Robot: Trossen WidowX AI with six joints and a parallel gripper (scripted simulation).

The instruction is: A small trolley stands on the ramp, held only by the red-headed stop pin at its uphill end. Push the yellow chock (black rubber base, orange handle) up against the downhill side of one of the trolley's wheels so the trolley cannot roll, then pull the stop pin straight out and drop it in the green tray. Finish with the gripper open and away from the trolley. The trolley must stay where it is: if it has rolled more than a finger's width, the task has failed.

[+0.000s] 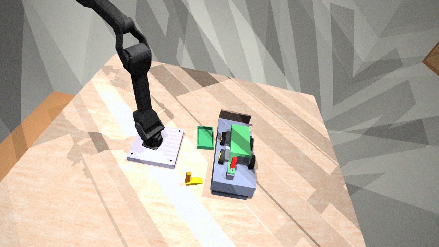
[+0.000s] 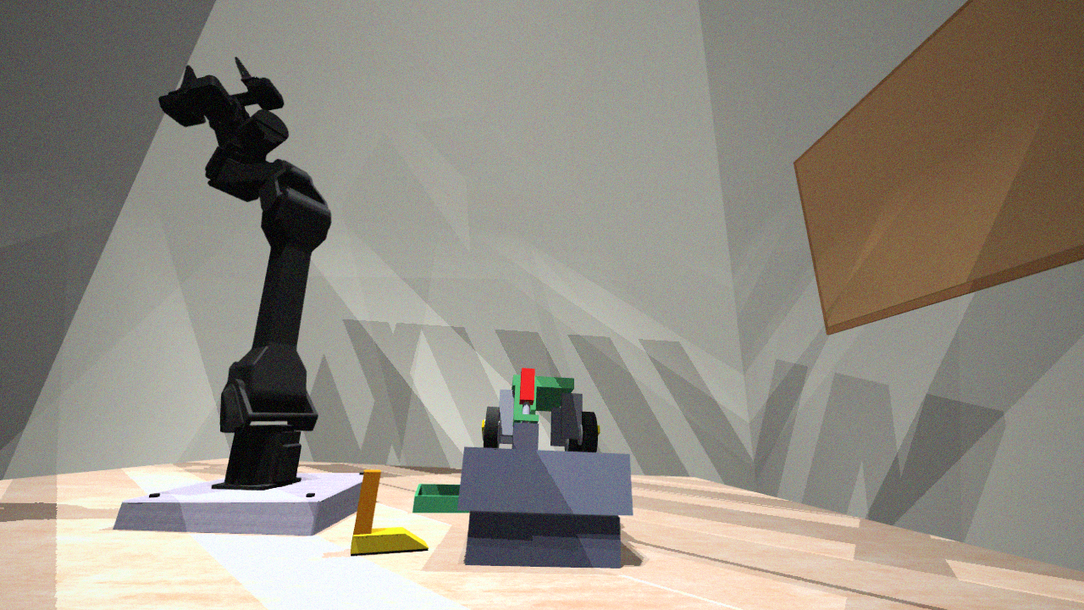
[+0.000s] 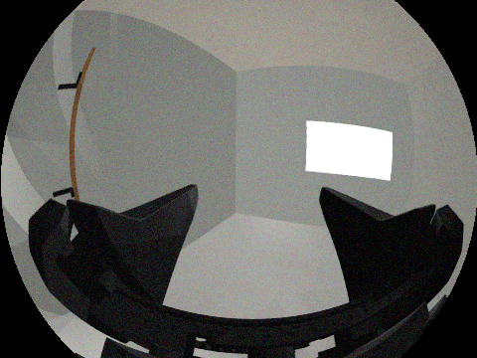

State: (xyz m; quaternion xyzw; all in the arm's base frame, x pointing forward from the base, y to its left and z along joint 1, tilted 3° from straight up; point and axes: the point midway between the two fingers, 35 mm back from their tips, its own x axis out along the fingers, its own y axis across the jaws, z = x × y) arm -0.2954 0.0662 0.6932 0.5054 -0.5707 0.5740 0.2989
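The yellow chock is 73 cm below my gripper tip, 53 cm ahead of it and 12 cm to the right of it. Also, from my gripper tip: red-headed stop pin 65 cm ahead, 62 cm below, 9 cm to the right; trolley 65 cm ahead, 63 cm below, 1 cm to the left; green tray 76 cm below, 51 cm ahead, 10 cm to the left.
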